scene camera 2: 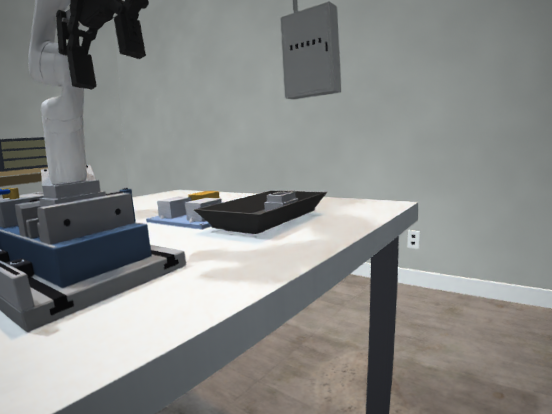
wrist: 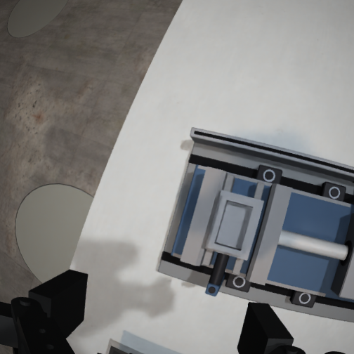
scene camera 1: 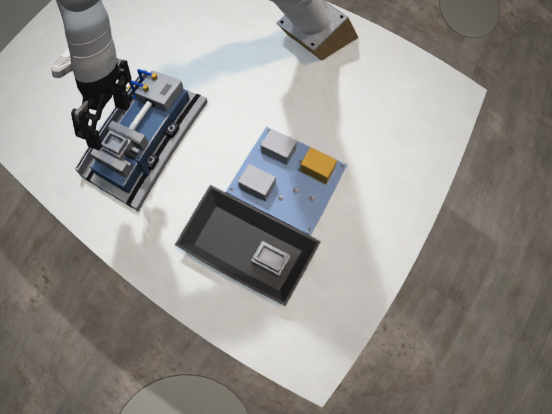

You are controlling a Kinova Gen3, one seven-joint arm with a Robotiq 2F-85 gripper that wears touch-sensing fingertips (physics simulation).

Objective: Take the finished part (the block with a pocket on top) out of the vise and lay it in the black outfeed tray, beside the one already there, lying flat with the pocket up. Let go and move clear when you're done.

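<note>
The finished part (scene camera 1: pixel 115 142) (scene camera 2: pixel 72 190) (wrist: pixel 233 226), a grey block with a rectangular pocket on top, sits pocket up between the jaws of the blue and grey vise (scene camera 2: pixel 105 255) (wrist: pixel 315 215). Its top stands above the jaws. My gripper (scene camera 1: pixel 106 120) (scene camera 2: pixel 109 70) (wrist: pixel 162 314) is open and empty, high above the vise, with its fingers wide apart. In the wrist view the part lies up and to the right of the midpoint between the fingertips. The black outfeed tray (scene camera 1: pixel 220 240) (scene camera 2: pixel 240 220) holds another pocketed part (scene camera 1: pixel 270 257) (scene camera 2: pixel 281 199), lying flat, pocket up, toward one end.
A blue plate (scene camera 1: pixel 300 215) (scene camera 2: pixel 175 221) with two grey blocks, a yellow block (scene camera 1: pixel 318 165) and small pins lies beside the tray. A dark stub with a blue end (wrist: pixel 218 270) juts out beside the vise part. Blue-handled fittings stand at the vise's far end. A grey box (scene camera 2: pixel 310 50) hangs behind the table.
</note>
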